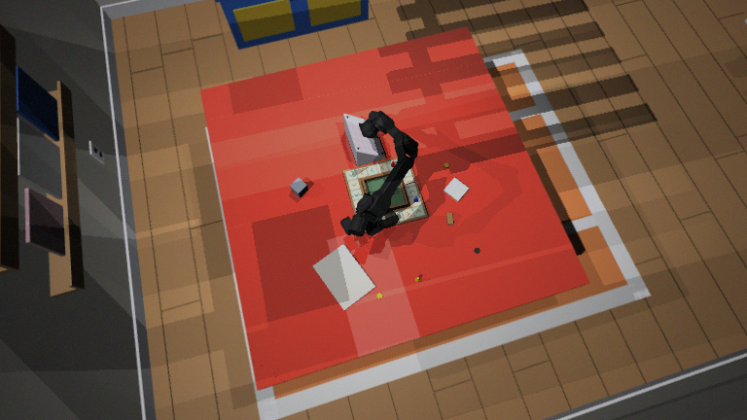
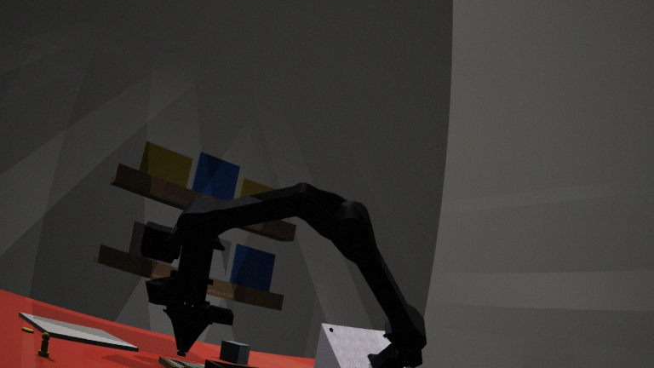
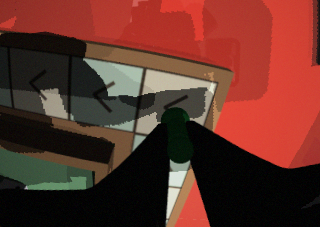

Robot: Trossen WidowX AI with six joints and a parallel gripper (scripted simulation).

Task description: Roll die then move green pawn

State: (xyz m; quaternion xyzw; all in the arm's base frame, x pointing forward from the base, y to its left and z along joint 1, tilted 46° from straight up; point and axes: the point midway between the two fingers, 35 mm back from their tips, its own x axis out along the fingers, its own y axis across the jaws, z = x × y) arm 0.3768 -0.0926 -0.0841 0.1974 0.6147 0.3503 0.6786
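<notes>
The grey die lies 130 mm to the left of my gripper tip, 100 mm behind it and 10 mm below it. Also, from my gripper tip: white sheet (170 mm ahead, 140 mm to the right, 30 mm below); green tray (120 mm to the left, 100 mm behind, 30 mm below); green pawn (10 mm above).
</notes>
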